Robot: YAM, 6 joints.
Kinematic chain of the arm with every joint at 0, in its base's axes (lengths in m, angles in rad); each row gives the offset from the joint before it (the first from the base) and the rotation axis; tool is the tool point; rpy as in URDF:
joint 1: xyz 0 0 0.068 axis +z
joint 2: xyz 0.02 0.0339 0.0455 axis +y
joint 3: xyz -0.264 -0.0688 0 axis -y
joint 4: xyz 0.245 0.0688 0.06 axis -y
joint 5: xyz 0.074 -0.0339 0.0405 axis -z
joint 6: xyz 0.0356 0 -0.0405 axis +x
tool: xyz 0 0 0 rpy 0 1.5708 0
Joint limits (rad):
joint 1: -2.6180..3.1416
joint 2: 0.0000..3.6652
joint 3: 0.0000..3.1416
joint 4: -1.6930..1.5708
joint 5: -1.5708..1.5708
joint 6: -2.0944..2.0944
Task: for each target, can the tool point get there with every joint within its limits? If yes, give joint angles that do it. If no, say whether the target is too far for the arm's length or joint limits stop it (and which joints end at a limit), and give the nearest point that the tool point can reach.
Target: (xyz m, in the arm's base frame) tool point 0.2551 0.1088 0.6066
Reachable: yes | joints 0.5179 1.8981 2.9035 -0.9598 1.0996 0.9644
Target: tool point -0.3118 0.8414 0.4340
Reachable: no: too far | nearest point -0.2112 0.5700 0.3283 | short by 0.308 m
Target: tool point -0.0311 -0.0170 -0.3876
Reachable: no: joint limits stop it (at a limit: joint 1, joint 2) | nearest point -0.0587 -0.0336 -0.3318 | short by 0.064 m
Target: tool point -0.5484 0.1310 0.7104
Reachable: no: too far | nearest point -0.4294 0.1026 0.5761 | short by 0.182 m
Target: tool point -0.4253 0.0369 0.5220
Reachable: yes | joints -0.1479 0.5393 2.5344 0.2867 0.8256 -0.5420
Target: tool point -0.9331 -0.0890 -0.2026
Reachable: no: too far | nearest point -0.6105 -0.0082 -0.0909 | short by 0.351 m
